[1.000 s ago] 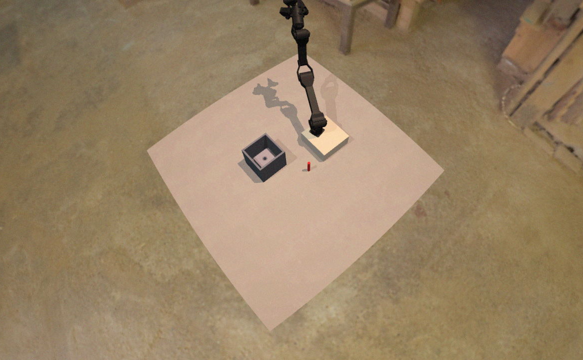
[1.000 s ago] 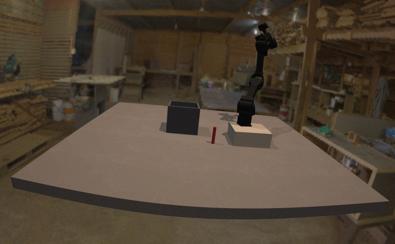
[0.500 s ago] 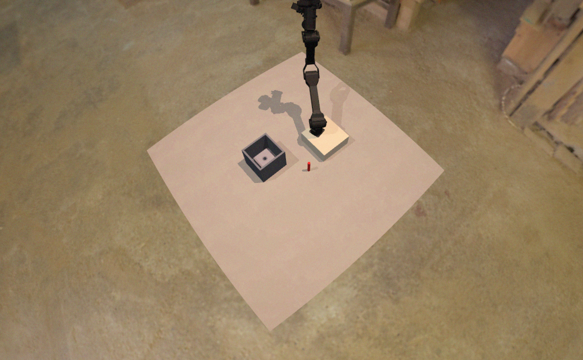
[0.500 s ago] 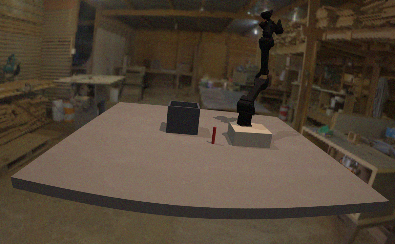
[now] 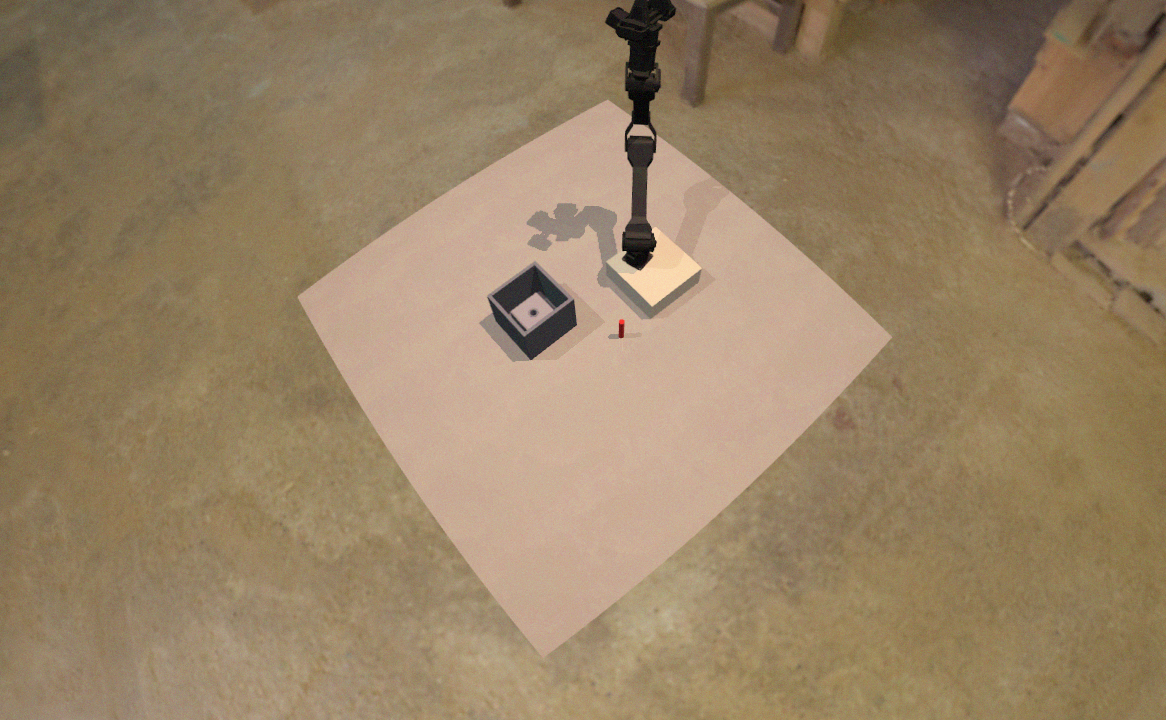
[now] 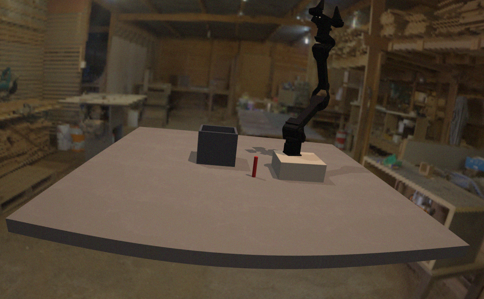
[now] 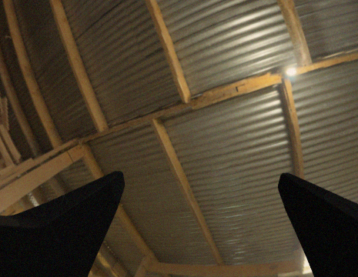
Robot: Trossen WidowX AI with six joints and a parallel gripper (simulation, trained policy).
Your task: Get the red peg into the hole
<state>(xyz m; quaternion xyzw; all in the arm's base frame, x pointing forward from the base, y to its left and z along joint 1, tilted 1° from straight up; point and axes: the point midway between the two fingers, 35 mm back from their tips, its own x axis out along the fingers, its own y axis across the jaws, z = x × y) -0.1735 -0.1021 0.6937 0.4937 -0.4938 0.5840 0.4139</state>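
Right now my gripper tip is 360 mm short of the red peg, 200 mm to the right of it and 760 mm above it. The rest, counted from my gripper tip: plate: 470 mm ahead, 10 mm to the right, 750 mm below.
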